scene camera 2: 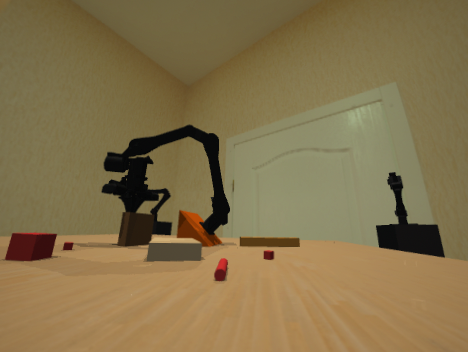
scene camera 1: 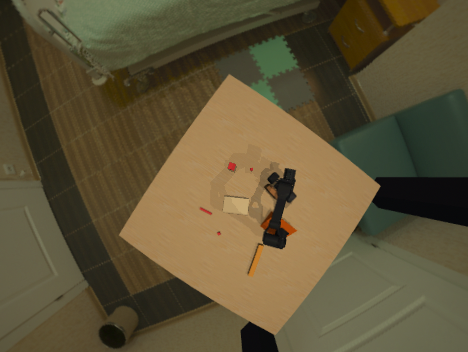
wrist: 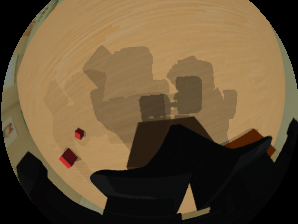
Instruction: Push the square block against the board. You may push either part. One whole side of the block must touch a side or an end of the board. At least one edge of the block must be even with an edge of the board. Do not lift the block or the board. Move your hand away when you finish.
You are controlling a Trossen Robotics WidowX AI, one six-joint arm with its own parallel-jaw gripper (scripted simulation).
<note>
The gripper (scene camera 2: 129,218) is shut, holding nothing. Further things: a brown square block (scene camera 2: 136,228) and a pale cream block (scene camera 2: 160,249).
The brown square block is seen too in the wrist view (wrist: 149,135). The gripper shows as well in the wrist view (wrist: 175,129). The wrist view misses the pale cream block, which is hidden by the gripper.
</note>
